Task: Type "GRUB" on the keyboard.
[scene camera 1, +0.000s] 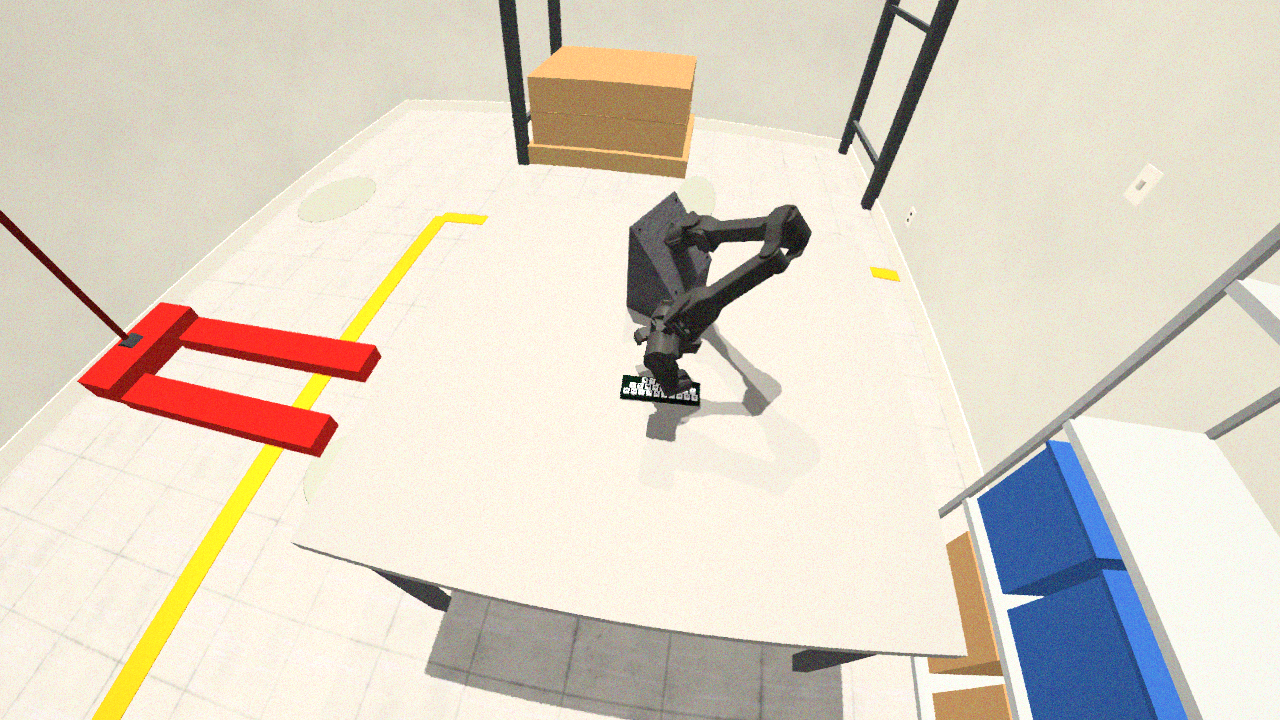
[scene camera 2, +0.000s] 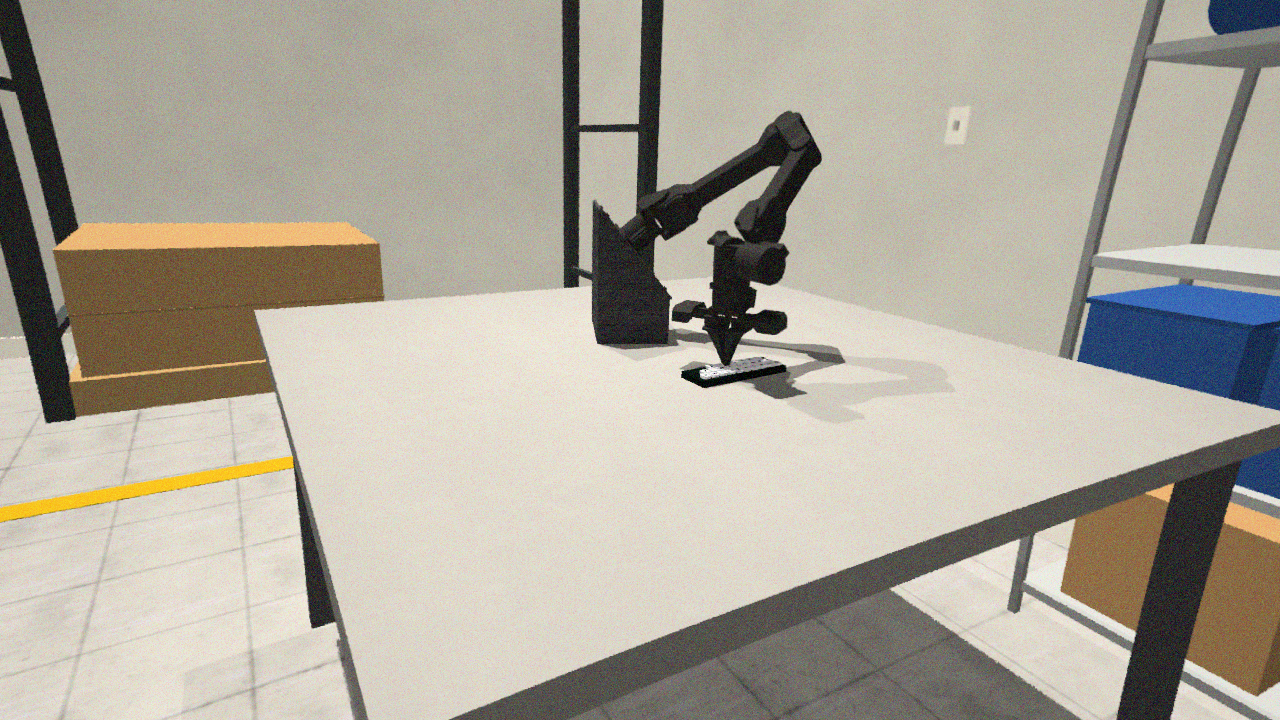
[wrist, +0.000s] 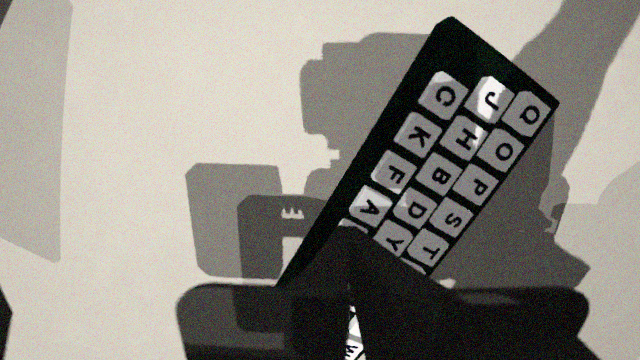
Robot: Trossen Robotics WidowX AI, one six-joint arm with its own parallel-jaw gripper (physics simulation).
Path:
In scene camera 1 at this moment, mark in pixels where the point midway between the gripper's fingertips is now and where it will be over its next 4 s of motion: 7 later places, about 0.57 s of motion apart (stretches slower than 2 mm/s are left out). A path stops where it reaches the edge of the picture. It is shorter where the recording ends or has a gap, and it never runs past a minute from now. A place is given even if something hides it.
The gripper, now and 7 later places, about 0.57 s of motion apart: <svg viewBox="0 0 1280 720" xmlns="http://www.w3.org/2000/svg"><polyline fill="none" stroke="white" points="659,382 660,363 657,366 655,370 654,384 654,386 654,387 655,368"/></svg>

